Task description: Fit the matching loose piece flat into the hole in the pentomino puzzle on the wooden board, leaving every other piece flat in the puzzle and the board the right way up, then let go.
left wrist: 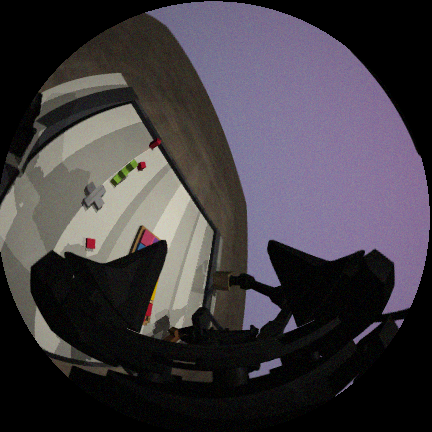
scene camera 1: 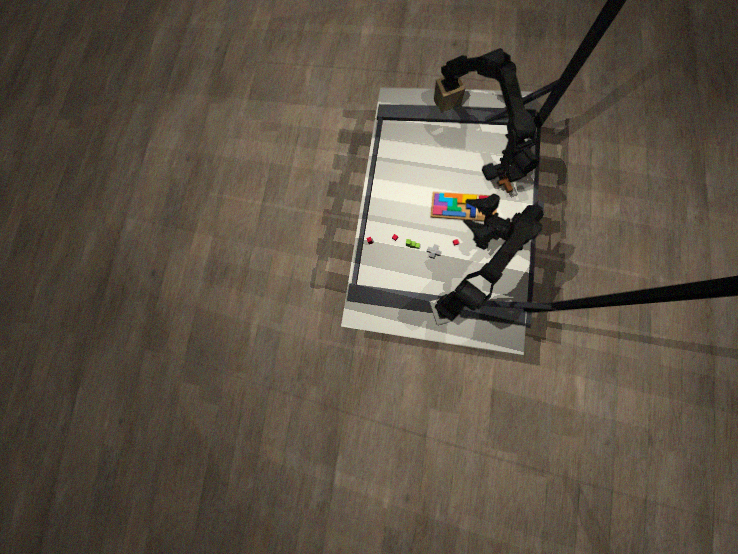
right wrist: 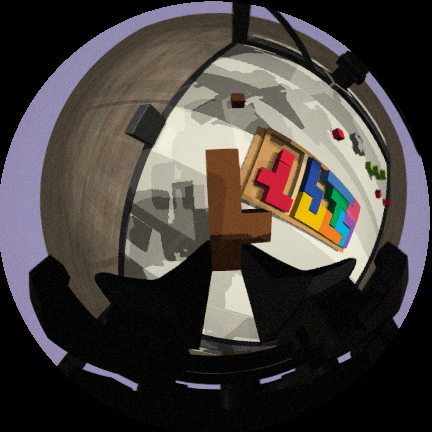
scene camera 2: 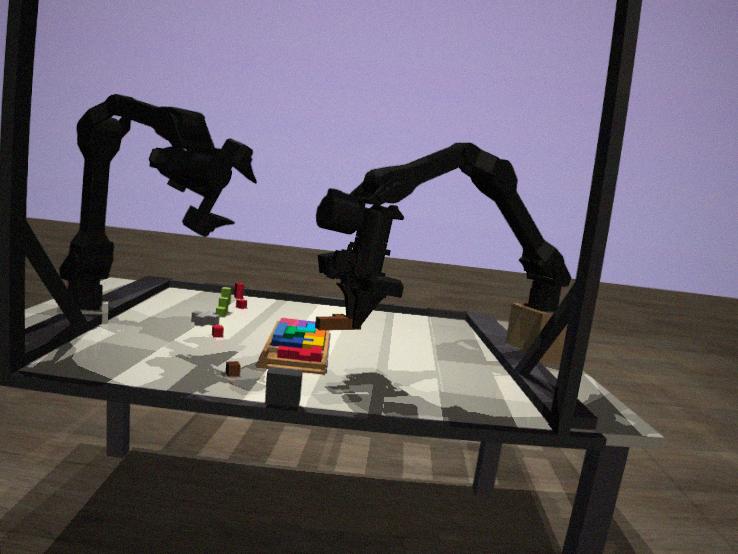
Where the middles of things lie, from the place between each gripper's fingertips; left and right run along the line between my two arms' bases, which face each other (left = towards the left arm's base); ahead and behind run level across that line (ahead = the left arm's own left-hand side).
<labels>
Right now my right hand is 5 cm short of the red piece (right wrist: 274, 181), 8 cm to the right of it and 7 cm above it. The rest, counted from my right hand: wooden puzzle board (scene camera 2: 268, 357): 14 cm ahead, 9 cm to the left, 8 cm below; then yellow piece (right wrist: 299, 210): 12 cm ahead, 6 cm to the left, 7 cm below.
Now: left hand 50 mm past the wooden puzzle board, 140 mm to the left of it and 270 mm above it. Also, from my left hand: yellow piece 70 mm behind, 170 mm to the right, 260 mm below; red piece 140 mm behind, 150 mm to the right, 260 mm below.
</labels>
